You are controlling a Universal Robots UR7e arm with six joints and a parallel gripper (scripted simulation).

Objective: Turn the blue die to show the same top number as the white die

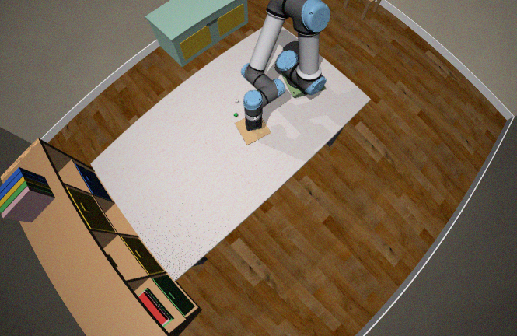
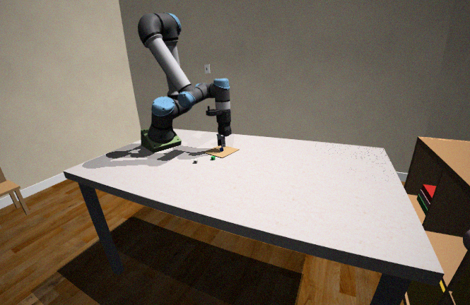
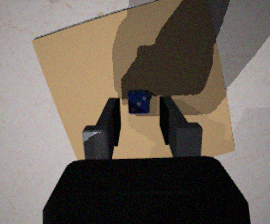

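Now: the blue die 3 cm below my hand. From my hand the other things lie so: green die 1 cm ahead, 12 cm to the right, 4 cm below; white die 6 cm behind, 18 cm to the right, 4 cm below; tan mat 4 cm below.
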